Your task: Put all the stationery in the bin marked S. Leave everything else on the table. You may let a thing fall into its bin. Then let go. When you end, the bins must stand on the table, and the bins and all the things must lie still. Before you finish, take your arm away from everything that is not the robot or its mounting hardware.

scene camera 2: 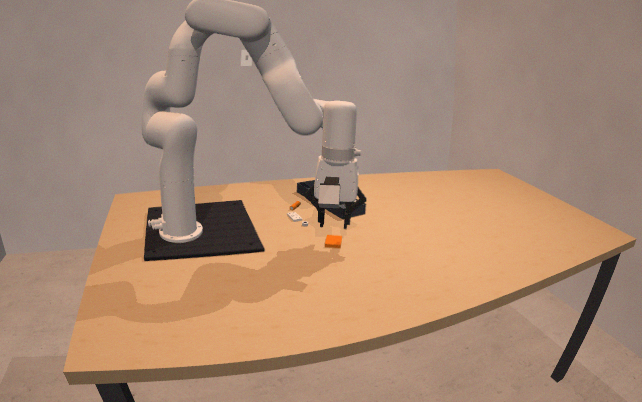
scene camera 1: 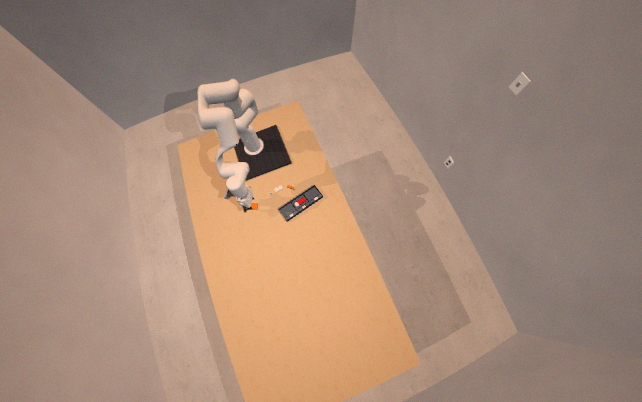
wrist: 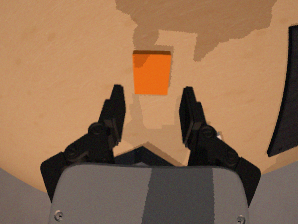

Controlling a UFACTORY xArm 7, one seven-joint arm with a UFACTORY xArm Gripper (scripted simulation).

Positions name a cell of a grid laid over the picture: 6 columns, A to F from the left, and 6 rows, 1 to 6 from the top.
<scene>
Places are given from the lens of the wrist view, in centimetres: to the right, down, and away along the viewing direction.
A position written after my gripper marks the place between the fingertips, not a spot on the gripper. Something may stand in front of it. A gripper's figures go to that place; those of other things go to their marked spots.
my gripper (wrist: D3): 0, -1, 14
orange block (wrist: D2): 0, -4, 16
</scene>
